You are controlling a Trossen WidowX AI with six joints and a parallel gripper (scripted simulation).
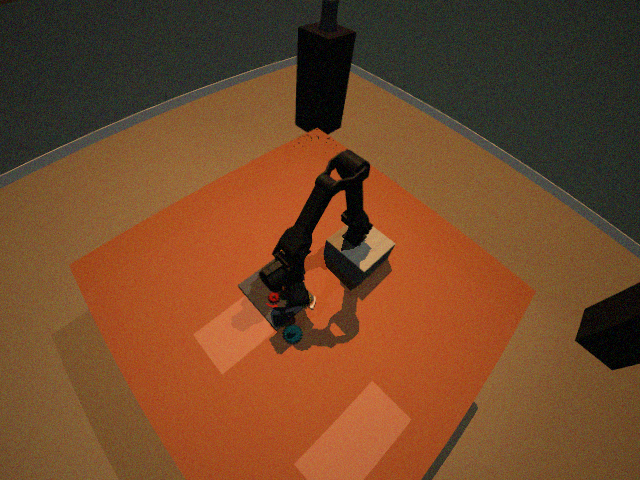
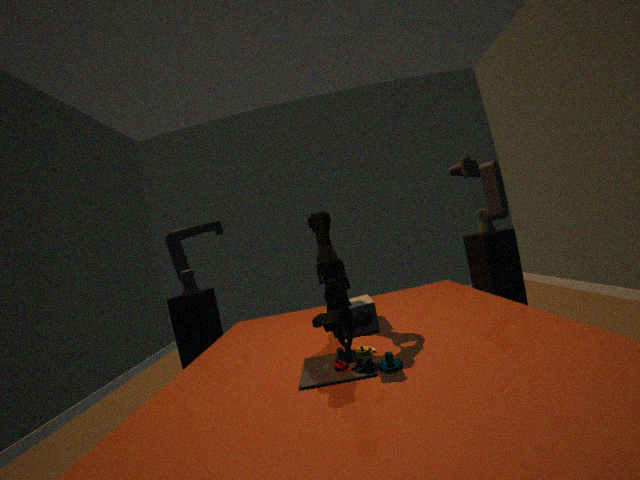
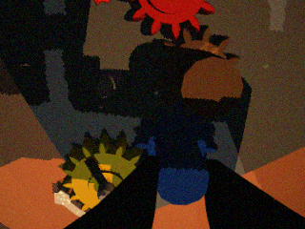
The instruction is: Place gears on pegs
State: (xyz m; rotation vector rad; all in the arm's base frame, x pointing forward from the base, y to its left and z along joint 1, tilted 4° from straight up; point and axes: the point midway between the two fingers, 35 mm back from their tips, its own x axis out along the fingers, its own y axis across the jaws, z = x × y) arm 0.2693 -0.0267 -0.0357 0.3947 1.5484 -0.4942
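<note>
Right now my gripper tip is 1 cm above the blue gear. From my gripper tip the other things lie so: yellow gear 4 cm to the left, 2 cm below, 1 cm behind; orange-brown gear 3 cm ahead, 2 cm to the right, 2 cm below; grey board 4 cm to the right, 4 cm ahead, 3 cm below.
</note>
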